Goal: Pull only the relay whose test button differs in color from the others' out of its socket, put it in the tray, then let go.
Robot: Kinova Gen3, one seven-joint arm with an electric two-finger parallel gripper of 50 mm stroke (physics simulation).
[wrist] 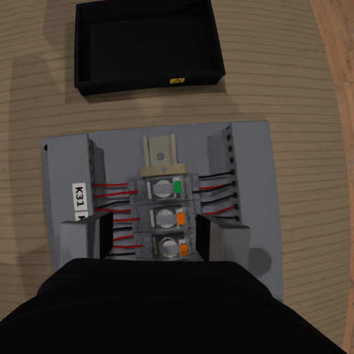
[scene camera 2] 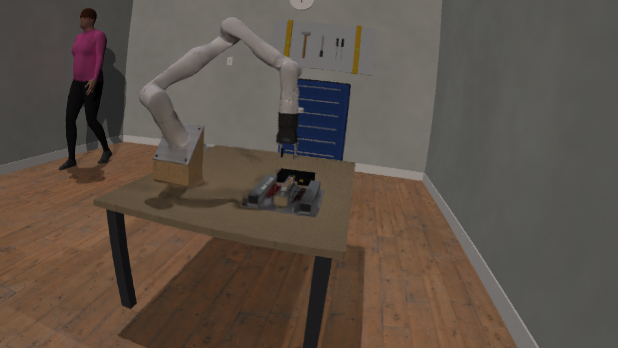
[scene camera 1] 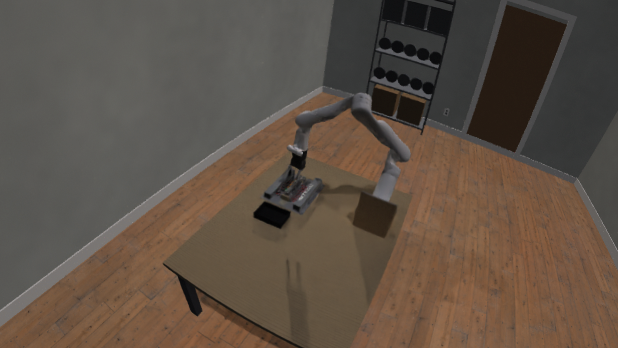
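Pixels of known places: gripper, fingertip midpoint: (scene camera 2: pixel 288 157) (scene camera 1: pixel 293 177); arm's base at its link origin: (scene camera 2: pixel 179 140) (scene camera 1: pixel 379 201).
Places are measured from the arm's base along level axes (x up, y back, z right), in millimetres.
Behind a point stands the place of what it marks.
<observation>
In the wrist view, the relay with the green test button (wrist: pixel 164 189) sits in its socket at the row's end nearest the tray, beside the K31 label. Two relays with orange test buttons, one in the middle (wrist: pixel 166 218) and one nearer the gripper (wrist: pixel 170 247), sit in the sockets after it. The rest of the row is hidden by the gripper. My gripper (wrist: pixel 154 231) (scene camera 1: pixel 299 174) @[z -58, x -28, y -478 mm] (scene camera 2: pixel 288 151) @[z -58, x -28, y -478 mm] is open and empty, above the relay row, its fingers on either side of the row. The black tray (wrist: pixel 150 84) (scene camera 1: pixel 271 216) @[z -259, x -170, y -481 mm] (scene camera 2: pixel 296 173) @[z -310, x -153, y -467 mm] is empty and lies beyond the panel's end.
The grey panel base (wrist: pixel 120 145) carries two raised wire ducts, left (wrist: pixel 69 165) and right (wrist: pixel 252 165), along the relay row. Red and black wires run between ducts and sockets. A beige end stop (wrist: pixel 164 170) and a rail stub (wrist: pixel 160 150) lie between the green-button relay and the tray.
</observation>
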